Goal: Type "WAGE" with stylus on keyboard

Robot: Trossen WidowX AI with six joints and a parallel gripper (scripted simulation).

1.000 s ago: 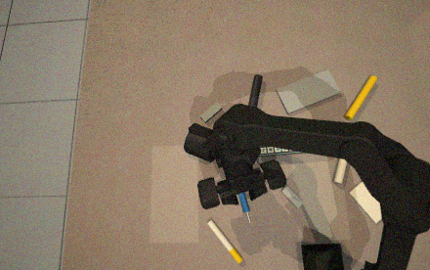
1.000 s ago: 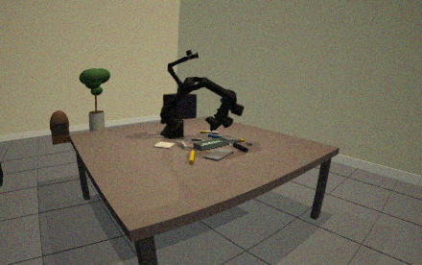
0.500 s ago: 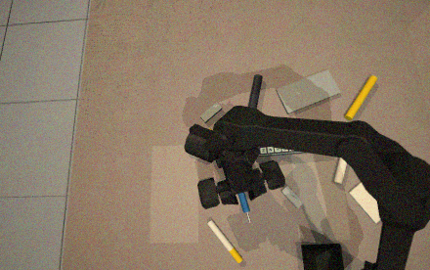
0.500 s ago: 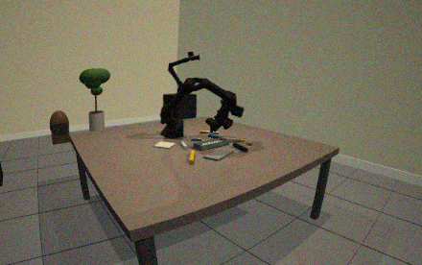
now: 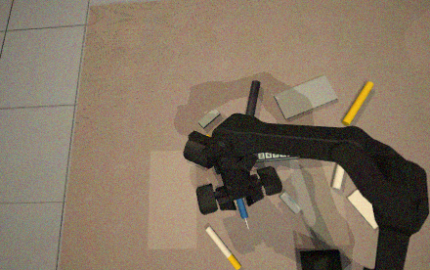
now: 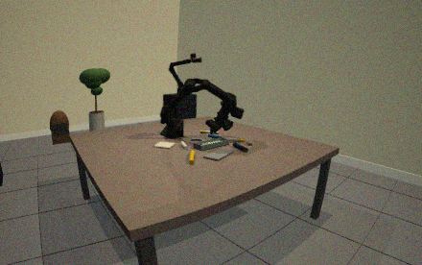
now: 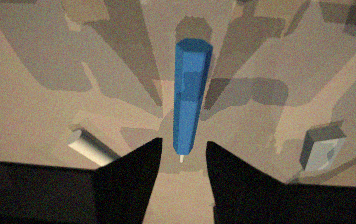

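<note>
The blue stylus is 2 cm behind my gripper tip and 2 cm below it. From my gripper tip the other things lie so: small grey block: 25 cm ahead, 5 cm to the left, 2 cm below; then black cylinder: 28 cm ahead, 8 cm to the right, 1 cm below; then grey plate: 27 cm ahead, 23 cm to the right, 2 cm below.
</note>
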